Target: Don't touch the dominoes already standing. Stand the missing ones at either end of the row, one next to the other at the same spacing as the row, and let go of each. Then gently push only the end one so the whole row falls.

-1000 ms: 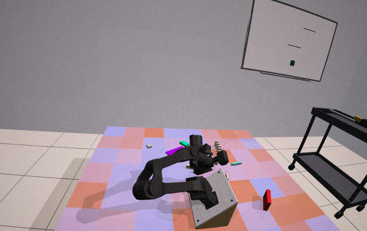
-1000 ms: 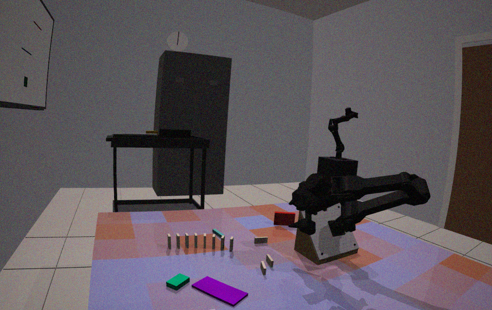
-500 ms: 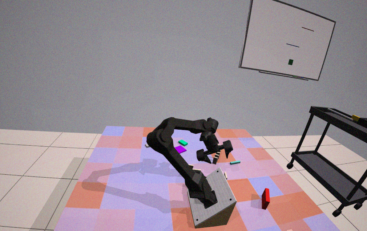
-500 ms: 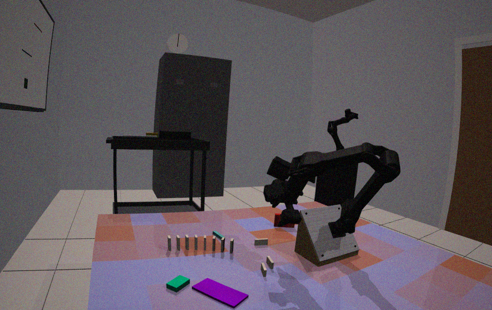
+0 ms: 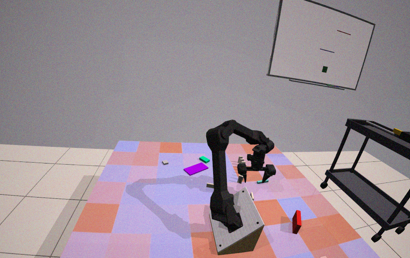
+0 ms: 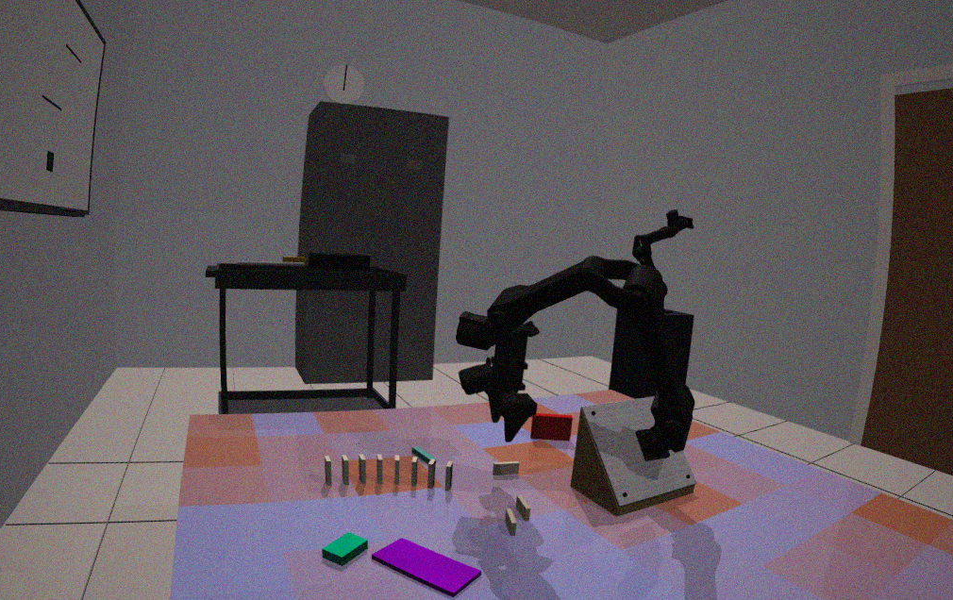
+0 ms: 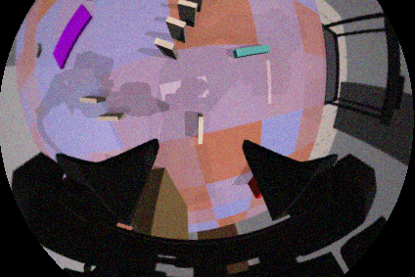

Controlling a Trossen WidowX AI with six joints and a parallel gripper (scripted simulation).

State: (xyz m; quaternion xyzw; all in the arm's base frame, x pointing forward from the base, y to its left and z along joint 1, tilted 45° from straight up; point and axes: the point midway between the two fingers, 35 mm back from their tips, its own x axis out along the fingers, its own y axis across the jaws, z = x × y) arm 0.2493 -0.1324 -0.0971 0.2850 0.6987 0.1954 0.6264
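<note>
Right now my gripper tip is 120 mm short of the teal bar, 120 mm to the left of it and 90 mm above it. Also, from my gripper tip: purple plate (240 mm ahead, 280 mm to the left, 90 mm below); then red block (220 mm behind, 160 mm to the right, 70 mm below); then green block (350 mm ahead, 210 mm to the left, 90 mm below).
</note>
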